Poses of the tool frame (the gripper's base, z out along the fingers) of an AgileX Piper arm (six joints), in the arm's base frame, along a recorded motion.
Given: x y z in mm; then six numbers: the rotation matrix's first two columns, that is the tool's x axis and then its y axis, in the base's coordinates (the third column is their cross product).
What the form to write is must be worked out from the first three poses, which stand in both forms.
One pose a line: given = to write
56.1 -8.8 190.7 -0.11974 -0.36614 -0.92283 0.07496 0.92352 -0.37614 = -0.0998 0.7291 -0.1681 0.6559 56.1 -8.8 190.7
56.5 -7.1 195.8 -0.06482 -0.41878 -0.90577 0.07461 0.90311 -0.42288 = -0.1218 0.7063 -0.1833 0.6729 56.5 -7.1 195.8
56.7 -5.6 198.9 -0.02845 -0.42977 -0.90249 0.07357 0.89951 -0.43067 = -0.1285 0.6932 -0.1837 0.6850 56.7 -5.6 198.9
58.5 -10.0 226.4 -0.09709 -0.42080 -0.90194 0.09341 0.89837 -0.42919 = -0.1145 0.7147 -0.1942 0.6621 58.5 -10.0 226.4
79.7 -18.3 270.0 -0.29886 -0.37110 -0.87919 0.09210 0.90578 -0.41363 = -0.0893 0.7812 -0.1978 0.5853 79.7 -18.3 270.0
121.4 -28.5 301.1 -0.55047 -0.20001 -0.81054 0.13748 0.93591 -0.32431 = -0.0181 0.8623 -0.1781 0.4737 121.4 -28.5 301.1
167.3 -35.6 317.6 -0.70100 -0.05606 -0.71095 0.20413 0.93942 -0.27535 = 0.0408 0.9066 -0.1692 0.3845 167.3 -35.6 317.6
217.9 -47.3 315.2 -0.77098 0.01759 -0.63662 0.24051 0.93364 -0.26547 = 0.0697 0.9258 -0.1683 0.3311 217.9 -47.3 315.2
